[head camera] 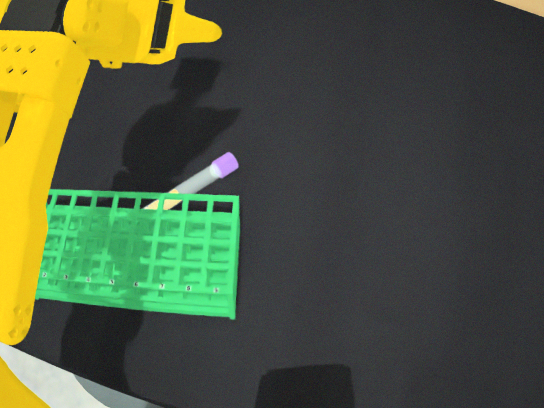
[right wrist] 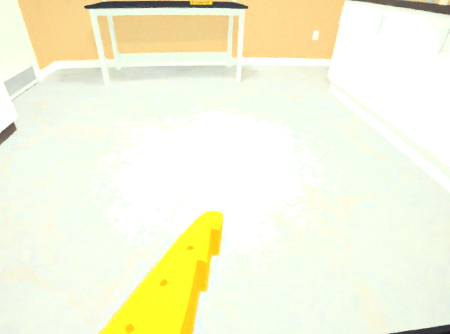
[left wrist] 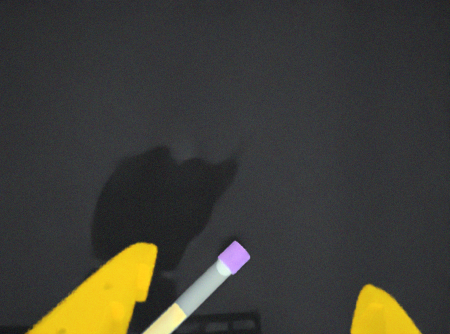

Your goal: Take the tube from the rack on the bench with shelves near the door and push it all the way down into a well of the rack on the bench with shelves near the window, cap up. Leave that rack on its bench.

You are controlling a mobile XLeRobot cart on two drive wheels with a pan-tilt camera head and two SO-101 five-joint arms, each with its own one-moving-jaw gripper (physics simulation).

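Observation:
The tube, with a purple cap, lies on its side on the dark bench top. It slants beside the far long side of a green rack. In the head view its yellow-filled end shows through the rack's openings and is partly hidden. My left gripper is open and empty, above the bench, beyond the tube in the head view. In its wrist view the tube shows past and between the jaws. My right gripper is fully open over the floor, away from the tube.
My left arm covers the green rack's left end. The bench edge runs along the head view's lower left. In the right wrist view, another bench bears a yellow object at the back, and white cabinets stand at right.

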